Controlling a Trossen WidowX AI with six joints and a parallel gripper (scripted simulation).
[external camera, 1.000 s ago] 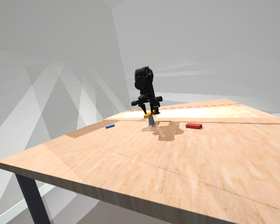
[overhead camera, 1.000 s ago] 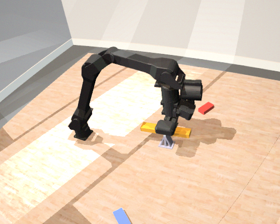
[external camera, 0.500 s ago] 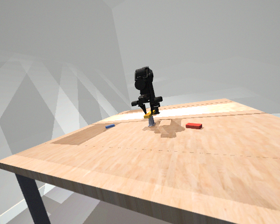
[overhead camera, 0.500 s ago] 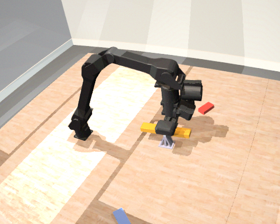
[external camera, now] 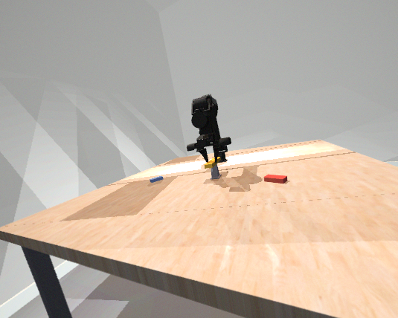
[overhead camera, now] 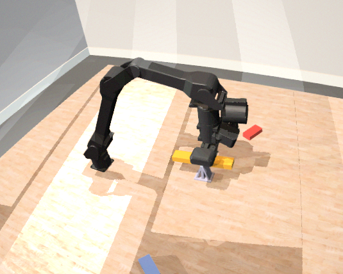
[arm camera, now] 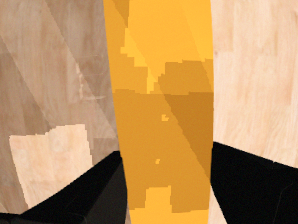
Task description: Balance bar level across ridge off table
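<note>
Now: gripper tip 30 mm past the bar. Also, from my gripper tip: light blue block (30 mm behind, 350 mm to the right, 60 mm below); then red block (50 mm ahead, 240 mm to the left, 60 mm below).
</note>
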